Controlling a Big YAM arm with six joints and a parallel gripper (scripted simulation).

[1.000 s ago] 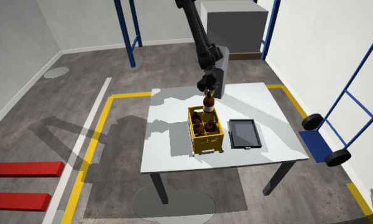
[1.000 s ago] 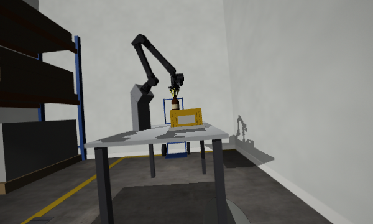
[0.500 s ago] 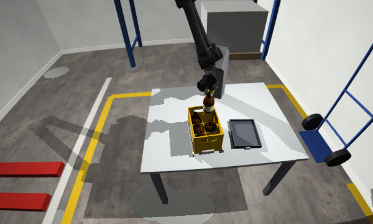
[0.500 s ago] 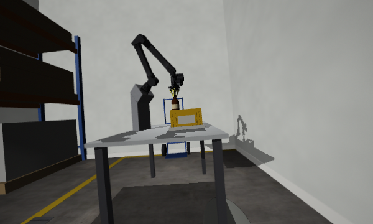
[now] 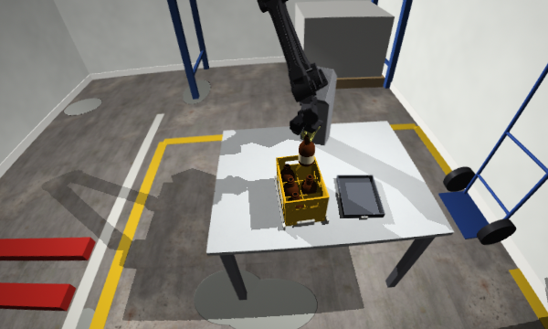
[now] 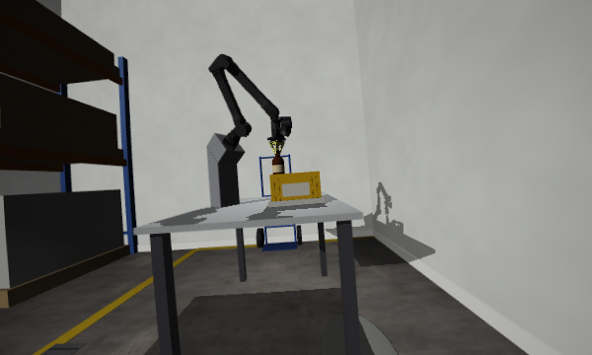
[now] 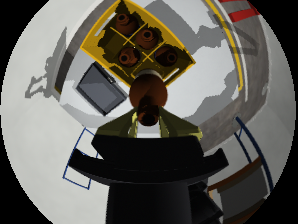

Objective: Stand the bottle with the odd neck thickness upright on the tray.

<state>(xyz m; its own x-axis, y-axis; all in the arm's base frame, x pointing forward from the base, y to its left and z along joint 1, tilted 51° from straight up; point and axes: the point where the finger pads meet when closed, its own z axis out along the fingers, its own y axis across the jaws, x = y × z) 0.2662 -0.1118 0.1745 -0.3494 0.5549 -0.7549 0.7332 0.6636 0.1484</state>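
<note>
The brown bottle lies 6 cm below my hand. The rest, counted from my hand: dark tray 30 cm below, 20 cm to the left, 19 cm ahead; crate 23 cm below, 7 cm to the right, 7 cm ahead.
</note>
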